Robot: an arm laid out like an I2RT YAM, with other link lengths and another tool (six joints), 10 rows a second.
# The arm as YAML. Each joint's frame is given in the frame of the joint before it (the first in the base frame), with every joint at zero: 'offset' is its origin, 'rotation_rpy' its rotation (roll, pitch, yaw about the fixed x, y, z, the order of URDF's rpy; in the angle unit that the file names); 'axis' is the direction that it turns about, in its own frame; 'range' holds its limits. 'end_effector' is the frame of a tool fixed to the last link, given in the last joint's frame.
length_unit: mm
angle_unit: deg
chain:
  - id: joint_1
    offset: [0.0, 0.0, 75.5]
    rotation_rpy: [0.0, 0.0, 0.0]
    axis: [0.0, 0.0, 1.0]
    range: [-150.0, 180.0]
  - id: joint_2
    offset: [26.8, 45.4, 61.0]
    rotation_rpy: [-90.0, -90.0, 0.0]
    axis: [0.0, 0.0, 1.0]
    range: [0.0, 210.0]
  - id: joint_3
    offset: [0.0, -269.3, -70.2]
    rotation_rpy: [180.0, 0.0, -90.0]
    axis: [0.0, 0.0, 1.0]
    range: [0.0, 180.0]
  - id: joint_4
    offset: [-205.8, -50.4, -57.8]
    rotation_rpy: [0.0, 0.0, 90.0]
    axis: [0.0, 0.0, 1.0]
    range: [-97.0, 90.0]
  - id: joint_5
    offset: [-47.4, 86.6, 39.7]
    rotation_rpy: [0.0, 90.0, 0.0]
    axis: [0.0, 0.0, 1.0]
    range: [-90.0, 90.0]
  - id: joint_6
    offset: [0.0, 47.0, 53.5]
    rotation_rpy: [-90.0, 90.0, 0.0]
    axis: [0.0, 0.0, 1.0]
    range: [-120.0, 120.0]
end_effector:
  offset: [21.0, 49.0, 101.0]
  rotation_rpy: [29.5, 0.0, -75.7]
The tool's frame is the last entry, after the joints.
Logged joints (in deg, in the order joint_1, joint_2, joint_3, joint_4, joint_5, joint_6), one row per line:
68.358 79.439 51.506 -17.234 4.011 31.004
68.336 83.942 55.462 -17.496 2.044 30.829
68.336 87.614 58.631 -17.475 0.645 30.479
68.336 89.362 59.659 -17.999 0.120 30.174
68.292 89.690 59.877 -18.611 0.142 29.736
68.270 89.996 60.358 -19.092 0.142 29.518
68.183 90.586 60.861 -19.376 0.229 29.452
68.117 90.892 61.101 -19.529 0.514 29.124
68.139 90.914 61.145 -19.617 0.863 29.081
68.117 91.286 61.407 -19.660 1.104 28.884
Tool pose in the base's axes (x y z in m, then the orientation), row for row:
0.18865 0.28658 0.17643 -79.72 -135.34 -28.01
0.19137 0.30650 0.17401 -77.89 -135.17 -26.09
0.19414 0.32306 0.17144 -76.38 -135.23 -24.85
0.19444 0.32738 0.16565 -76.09 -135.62 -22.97
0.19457 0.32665 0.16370 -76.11 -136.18 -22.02
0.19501 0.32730 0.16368 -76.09 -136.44 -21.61
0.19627 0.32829 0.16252 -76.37 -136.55 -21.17
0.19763 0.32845 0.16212 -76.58 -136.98 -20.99
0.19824 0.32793 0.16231 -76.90 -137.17 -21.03
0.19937 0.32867 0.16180 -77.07 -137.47 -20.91
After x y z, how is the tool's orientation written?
As a rotation vector, in degrees.
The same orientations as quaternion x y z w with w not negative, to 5 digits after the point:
-0.49172 -0.83478 -0.17277 0.17750
-0.48353 -0.83912 -0.16196 0.18933
-0.47611 -0.84294 -0.15490 0.19693
-0.47450 -0.84572 -0.14324 0.19770
-0.47384 -0.84782 -0.13709 0.19465
-0.47337 -0.84882 -0.13444 0.19329
-0.47474 -0.84883 -0.13160 0.19183
-0.47505 -0.84973 -0.13021 0.18798
-0.47631 -0.84962 -0.13026 0.18519
-0.47664 -0.85019 -0.12932 0.18240

